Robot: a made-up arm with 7 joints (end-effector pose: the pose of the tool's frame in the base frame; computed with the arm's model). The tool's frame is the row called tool. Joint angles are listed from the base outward.
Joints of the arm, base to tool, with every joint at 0 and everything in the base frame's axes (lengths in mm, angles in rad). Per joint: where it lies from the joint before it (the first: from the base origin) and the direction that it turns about. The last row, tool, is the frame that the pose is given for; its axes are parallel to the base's.
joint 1: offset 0 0 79.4 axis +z
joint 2: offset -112.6 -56.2 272 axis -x
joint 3: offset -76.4 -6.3 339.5 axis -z
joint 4: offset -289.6 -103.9 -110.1 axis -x
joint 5: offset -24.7 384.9 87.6 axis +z
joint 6: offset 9.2 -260 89.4 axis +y
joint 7: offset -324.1 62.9 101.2 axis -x
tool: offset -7.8 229 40.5
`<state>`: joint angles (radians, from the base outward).
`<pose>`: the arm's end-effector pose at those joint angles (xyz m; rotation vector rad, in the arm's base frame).
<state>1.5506 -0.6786 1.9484 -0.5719 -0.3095 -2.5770 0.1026</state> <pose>0.2785 0.0646 0.6024 -0.9011 -1.7477 -0.7402</pose>
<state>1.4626 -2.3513 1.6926 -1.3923 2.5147 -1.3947 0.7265</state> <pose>0.6381 -0.1117 0.1464 0.8646 -0.6378 -1.1820</pose>
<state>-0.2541 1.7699 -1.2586 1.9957 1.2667 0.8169 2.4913</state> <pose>-0.4078 0.1028 0.3311 -0.8137 0.0735 -0.5608</pose>
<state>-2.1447 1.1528 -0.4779 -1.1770 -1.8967 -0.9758 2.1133</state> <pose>0.8950 0.3738 0.6552 0.0535 -2.2113 0.2572</pose>
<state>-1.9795 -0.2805 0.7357 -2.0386 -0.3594 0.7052 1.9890</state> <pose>0.3723 0.9723 0.6973 0.2302 -0.4703 -1.9048</pose>
